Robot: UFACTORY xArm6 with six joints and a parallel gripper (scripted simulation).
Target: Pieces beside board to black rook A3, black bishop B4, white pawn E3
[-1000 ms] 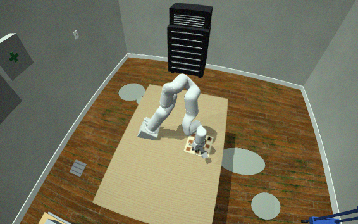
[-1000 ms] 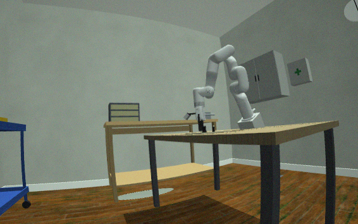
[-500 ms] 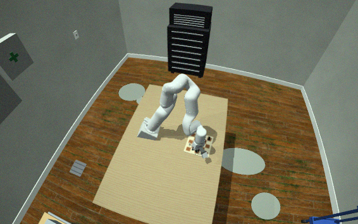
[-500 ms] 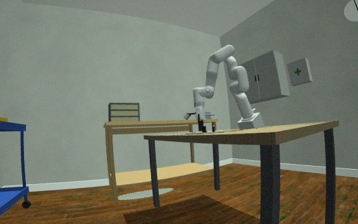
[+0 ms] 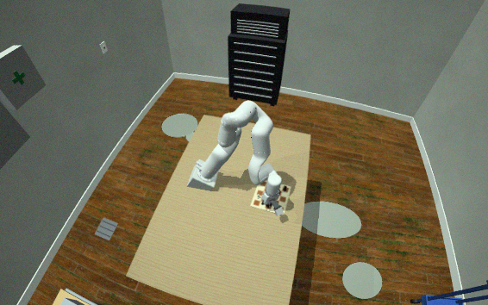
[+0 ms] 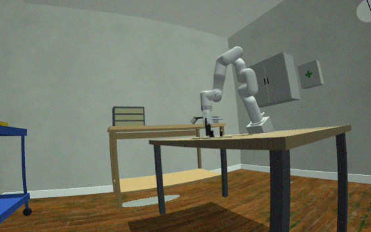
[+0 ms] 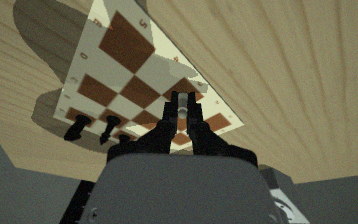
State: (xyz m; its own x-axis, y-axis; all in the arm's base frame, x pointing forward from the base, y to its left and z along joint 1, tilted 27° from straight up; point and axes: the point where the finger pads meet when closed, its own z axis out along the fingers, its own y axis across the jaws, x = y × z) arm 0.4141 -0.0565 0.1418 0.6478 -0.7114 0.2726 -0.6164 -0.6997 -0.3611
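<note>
Right now the white pawn is 10 mm below my hand. Also, from my hand: black chess piece (150 mm to the left, 10 mm below); chessboard (80 mm to the left, 30 mm below).
</note>
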